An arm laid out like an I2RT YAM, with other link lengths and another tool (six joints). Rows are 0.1 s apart.
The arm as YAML. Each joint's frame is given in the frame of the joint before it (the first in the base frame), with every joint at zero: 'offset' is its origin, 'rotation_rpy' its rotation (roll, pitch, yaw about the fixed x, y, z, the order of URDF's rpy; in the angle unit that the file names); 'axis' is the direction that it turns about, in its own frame. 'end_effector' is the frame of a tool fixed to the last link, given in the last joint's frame.
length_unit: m
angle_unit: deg
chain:
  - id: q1
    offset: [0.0, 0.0, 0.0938]
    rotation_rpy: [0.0, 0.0, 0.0]
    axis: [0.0, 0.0, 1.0]
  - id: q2
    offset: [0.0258, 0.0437, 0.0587]
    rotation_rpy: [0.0, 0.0, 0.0]
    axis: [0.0, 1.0, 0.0]
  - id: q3
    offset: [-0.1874, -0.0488, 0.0]
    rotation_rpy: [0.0, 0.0, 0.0]
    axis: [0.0, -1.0, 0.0]
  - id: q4
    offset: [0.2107, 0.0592, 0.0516]
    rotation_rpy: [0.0, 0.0, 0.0]
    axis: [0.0, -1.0, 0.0]
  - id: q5
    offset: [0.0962, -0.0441, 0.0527]
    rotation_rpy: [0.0, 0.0, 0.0]
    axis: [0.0, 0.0, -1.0]
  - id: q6
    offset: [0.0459, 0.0, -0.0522]
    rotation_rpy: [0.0, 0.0, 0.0]
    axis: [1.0, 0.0, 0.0]
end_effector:
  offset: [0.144, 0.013, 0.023]
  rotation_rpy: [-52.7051, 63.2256, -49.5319]
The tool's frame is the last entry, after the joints.
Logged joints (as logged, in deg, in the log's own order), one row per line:
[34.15, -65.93, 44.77, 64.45, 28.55, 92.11]
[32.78, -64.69, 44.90, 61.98, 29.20, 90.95]
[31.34, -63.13, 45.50, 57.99, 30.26, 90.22]
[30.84, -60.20, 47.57, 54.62, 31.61, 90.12]
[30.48, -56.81, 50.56, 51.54, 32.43, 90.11]
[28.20, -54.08, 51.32, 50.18, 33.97, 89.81]
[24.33, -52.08, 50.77, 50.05, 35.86, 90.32]
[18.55, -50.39, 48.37, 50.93, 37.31, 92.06]
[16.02, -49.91, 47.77, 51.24, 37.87, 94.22]
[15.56, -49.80, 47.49, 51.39, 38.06, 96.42]
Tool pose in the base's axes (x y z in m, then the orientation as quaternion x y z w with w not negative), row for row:
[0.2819, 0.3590, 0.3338, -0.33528, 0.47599, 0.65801, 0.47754]
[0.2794, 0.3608, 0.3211, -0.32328, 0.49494, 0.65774, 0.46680]
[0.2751, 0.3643, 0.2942, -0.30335, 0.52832, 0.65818, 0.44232]
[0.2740, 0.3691, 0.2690, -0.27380, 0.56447, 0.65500, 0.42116]
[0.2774, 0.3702, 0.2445, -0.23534, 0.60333, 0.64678, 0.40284]
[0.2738, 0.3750, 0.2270, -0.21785, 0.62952, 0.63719, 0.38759]
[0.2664, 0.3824, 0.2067, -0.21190, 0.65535, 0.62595, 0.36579]
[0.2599, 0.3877, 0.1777, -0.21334, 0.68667, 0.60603, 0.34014]
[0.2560, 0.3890, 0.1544, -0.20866, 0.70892, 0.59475, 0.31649]
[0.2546, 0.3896, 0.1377, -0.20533, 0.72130, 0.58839, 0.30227]
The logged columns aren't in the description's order. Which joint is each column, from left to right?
Columns, left to right: q4, q5, q6, q3, q1, q2.
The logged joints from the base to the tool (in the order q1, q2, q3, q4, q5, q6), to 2 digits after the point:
[28.55, 92.11, 64.45, 34.15, -65.93, 44.77]
[29.20, 90.95, 61.98, 32.78, -64.69, 44.90]
[30.26, 90.22, 57.99, 31.34, -63.13, 45.50]
[31.61, 90.12, 54.62, 30.84, -60.20, 47.57]
[32.43, 90.11, 51.54, 30.48, -56.81, 50.56]
[33.97, 89.81, 50.18, 28.20, -54.08, 51.32]
[35.86, 90.32, 50.05, 24.33, -52.08, 50.77]
[37.31, 92.06, 50.93, 18.55, -50.39, 48.37]
[37.87, 94.22, 51.24, 16.02, -49.91, 47.77]
[38.06, 96.42, 51.39, 15.56, -49.80, 47.49]

